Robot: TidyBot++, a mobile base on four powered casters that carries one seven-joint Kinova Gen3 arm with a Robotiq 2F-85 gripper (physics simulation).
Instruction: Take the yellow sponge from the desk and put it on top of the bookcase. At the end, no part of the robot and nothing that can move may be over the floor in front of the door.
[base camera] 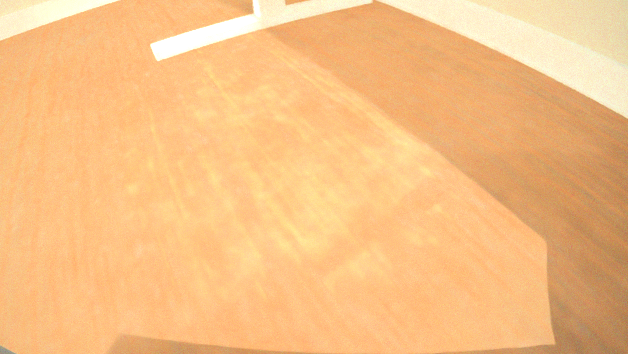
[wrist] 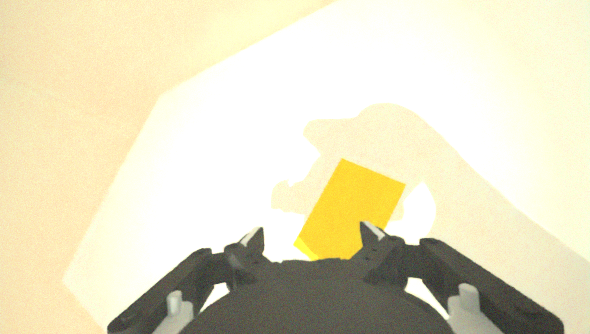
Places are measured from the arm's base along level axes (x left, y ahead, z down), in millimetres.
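Where they show: gripper, fingertip midpoint: [wrist: 311, 234].
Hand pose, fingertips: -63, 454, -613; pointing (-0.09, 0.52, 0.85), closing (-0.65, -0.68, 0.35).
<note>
Things, the pixels of their top centre, and the offset from my fingertips, as dx, dy, dz. "spot": a spot on its surface instead. Level surfaces: height alone.
- yellow sponge, top centre: [wrist: 343, 214] -32, -10, +9
- white desk top, surface height: dz +60
- white foot with an upright post, surface spot: [base camera: 210, 37] spot: +402, +519, +992
- wooden floor, surface height: dz +1010
The yellow sponge [wrist: 352, 207] lies flat on the white desk top [wrist: 200, 150] in the wrist view, turned at a slant, mostly in the arm's shadow. My gripper [wrist: 311, 234] is open, above the desk. Its right finger overlaps the sponge's near right part in the view, and its left finger stands left of the sponge over bare desk. The sponge's near end is hidden behind the gripper. How high the fingertips are above the sponge I cannot tell. The bookcase and the door do not show in either view.
In the base camera view, a white foot with an upright post [base camera: 210, 37] stands on the wooden floor [base camera: 300, 175] at the top. White baseboards [base camera: 525, 60] run along the walls at the top left and the right. In the wrist view, the desk's edge runs along the left.
</note>
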